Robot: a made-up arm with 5 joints. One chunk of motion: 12 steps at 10 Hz.
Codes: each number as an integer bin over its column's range. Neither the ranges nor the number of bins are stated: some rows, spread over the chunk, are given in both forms.
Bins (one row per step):
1: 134 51 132 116 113
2: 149 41 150 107 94
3: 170 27 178 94 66
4: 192 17 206 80 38
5: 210 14 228 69 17
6: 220 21 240 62 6
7: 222 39 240 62 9
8: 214 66 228 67 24
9: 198 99 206 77 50
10: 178 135 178 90 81
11: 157 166 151 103 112
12: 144 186 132 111 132
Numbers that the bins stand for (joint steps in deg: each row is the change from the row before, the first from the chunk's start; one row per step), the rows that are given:
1: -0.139 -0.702 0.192 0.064 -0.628
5: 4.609 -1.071 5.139 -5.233 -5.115
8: 4.859 -0.553 5.139 -5.459 -4.788
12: 0.486 0.643 0.192 -0.500 0.260
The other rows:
2: 0.798 -0.802 1.119 -0.950 -1.516
3: 2.110 -0.941 2.562 -2.416 -2.825
4: 3.484 -1.041 4.005 -3.994 -4.134
6: 5.234 -1.001 5.757 -6.022 -5.630
7: 5.358 -0.822 5.757 -6.022 -5.489
9: 3.859 -0.224 4.005 -4.332 -3.573
10: 2.610 0.135 2.562 -2.866 -2.124
11: 1.298 0.443 1.171 -1.401 -0.675

